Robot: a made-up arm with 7 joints.
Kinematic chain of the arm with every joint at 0, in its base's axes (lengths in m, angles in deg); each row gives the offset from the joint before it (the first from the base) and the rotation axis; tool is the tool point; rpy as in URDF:
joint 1: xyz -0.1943 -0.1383 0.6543 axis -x
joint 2: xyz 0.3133 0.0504 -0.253 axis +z
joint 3: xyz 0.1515 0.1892 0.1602 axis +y
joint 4: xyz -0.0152 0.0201 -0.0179 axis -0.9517 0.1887 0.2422
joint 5: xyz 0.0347 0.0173 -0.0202 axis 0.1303 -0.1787 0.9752
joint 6: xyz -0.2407 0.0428 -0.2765 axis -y
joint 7: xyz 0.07 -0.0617 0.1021 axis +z
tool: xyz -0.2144 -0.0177 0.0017 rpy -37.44 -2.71 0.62
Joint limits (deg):
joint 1: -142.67..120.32
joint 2: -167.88..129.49
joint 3: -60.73..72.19
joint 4: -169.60..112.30
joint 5: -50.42..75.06
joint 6: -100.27..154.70
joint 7: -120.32..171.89
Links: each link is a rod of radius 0.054 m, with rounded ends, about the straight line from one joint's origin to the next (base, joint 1, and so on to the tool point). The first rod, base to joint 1, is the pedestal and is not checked.
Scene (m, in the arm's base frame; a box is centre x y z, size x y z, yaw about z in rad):
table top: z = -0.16
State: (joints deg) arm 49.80 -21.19 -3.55 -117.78 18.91 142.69 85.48
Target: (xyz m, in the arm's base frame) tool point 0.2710 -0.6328 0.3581
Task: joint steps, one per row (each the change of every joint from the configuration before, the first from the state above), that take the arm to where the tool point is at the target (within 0.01 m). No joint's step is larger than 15 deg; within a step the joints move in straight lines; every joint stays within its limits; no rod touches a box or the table.
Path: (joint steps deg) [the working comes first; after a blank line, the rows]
Joints at the target: 87.40 -34.19 -1.07 -63.96 30.85 99.57 113.52
Straight joint move there: clear.

1: 9.40 -3.25 0.62 13.45 2.98 -10.78 7.01
2: 9.40 -3.25 0.62 13.46 2.99 -10.78 7.01
3: 9.40 -3.25 0.62 13.45 2.98 -10.78 7.01
4: 9.40 -3.25 0.62 13.46 2.99 -10.78 7.01

